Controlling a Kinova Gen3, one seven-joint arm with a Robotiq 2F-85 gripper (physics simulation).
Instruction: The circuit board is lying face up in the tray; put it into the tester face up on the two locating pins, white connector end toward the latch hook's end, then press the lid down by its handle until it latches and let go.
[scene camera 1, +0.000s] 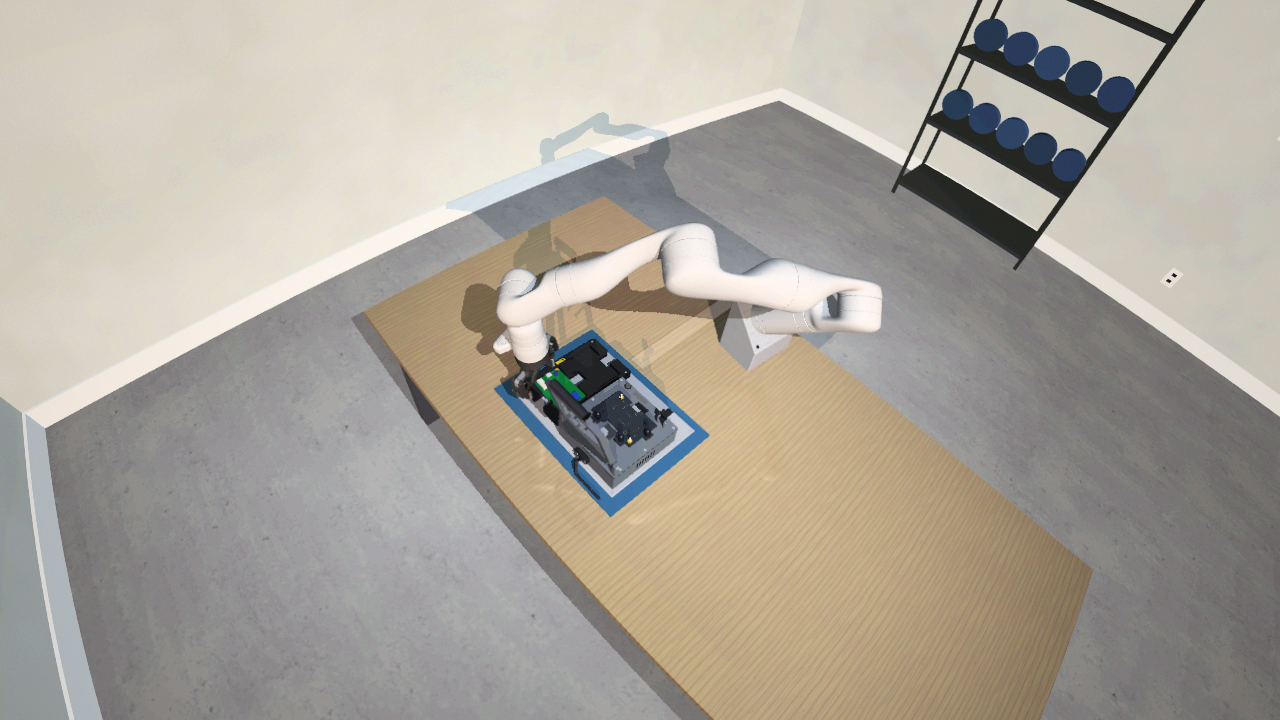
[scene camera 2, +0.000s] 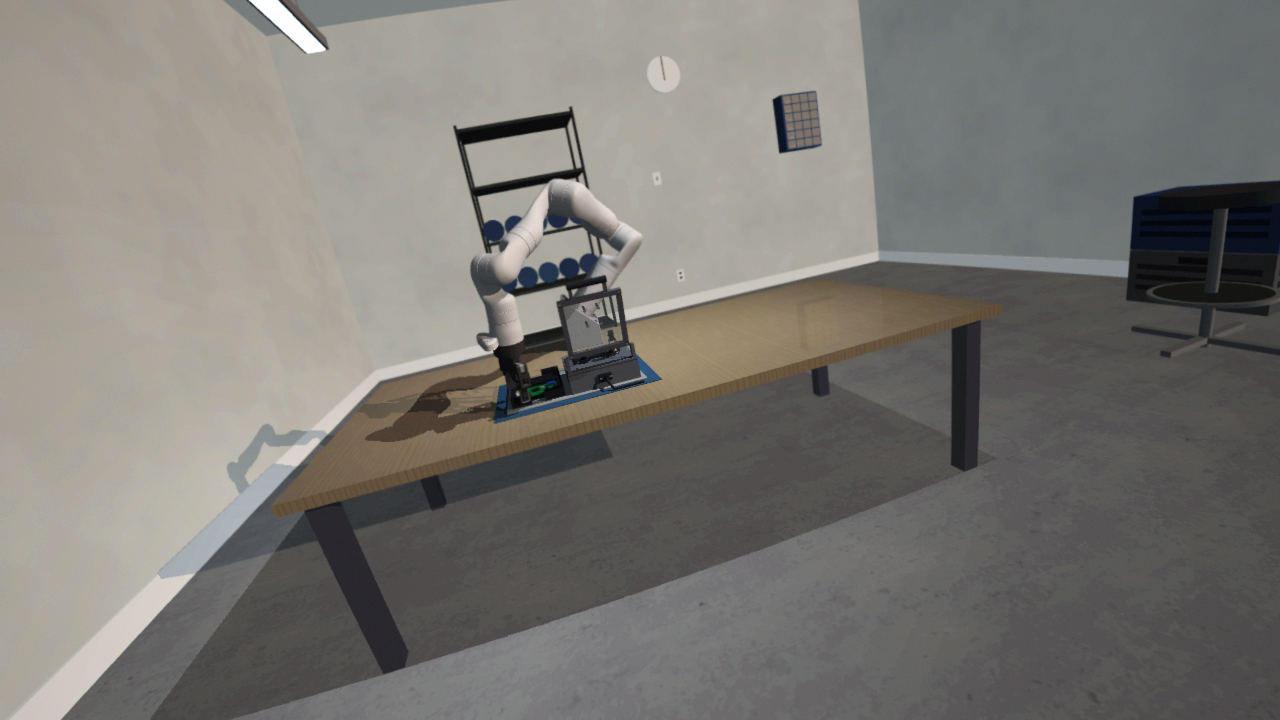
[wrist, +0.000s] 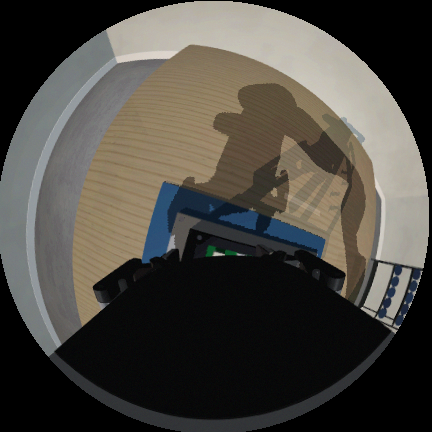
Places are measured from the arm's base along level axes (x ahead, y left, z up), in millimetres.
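Pixels of known places: gripper, fingertip midpoint: (scene camera 1: 539, 380) (scene camera 2: 518, 394); arm's base, link origin: (scene camera 1: 764, 315).
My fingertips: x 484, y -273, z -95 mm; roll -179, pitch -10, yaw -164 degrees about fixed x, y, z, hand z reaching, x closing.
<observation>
Ahead of a thing's pixels: the offset from my fingertips to its top centre. Level surfaces: height alone.
The green circuit board @(20 mm back, 48 mm left, 1 mm up) (scene camera 1: 563, 386) (scene camera 2: 539, 389) (wrist: 209, 250) lies in the dark tray (scene camera 1: 590, 362) (wrist: 192, 238) at the far end of the blue mat @(24 mm down) (scene camera 1: 617, 503) (scene camera 2: 649, 376) (wrist: 158, 225). My gripper (scene camera 1: 535, 376) (scene camera 2: 519, 390) is open and empty. It is low over the tray's outer end, right at the board. In the wrist view my own body hides the fingertips and most of the board. The grey tester (scene camera 1: 657, 439) (scene camera 2: 599, 369) stands beside the tray, its lid @(76 mm ahead, 212 mm left, 200 mm up) (scene camera 2: 586, 333) raised upright.
The mat sits near one end of a long wooden table @(27 mm down) (scene camera 1: 850, 555) (scene camera 2: 805, 322). The arm's grey base block (scene camera 1: 752, 345) stands behind the tester. A black shelf rack (scene camera 1: 962, 206) (scene camera 2: 515, 127) with blue discs stands by the wall.
</observation>
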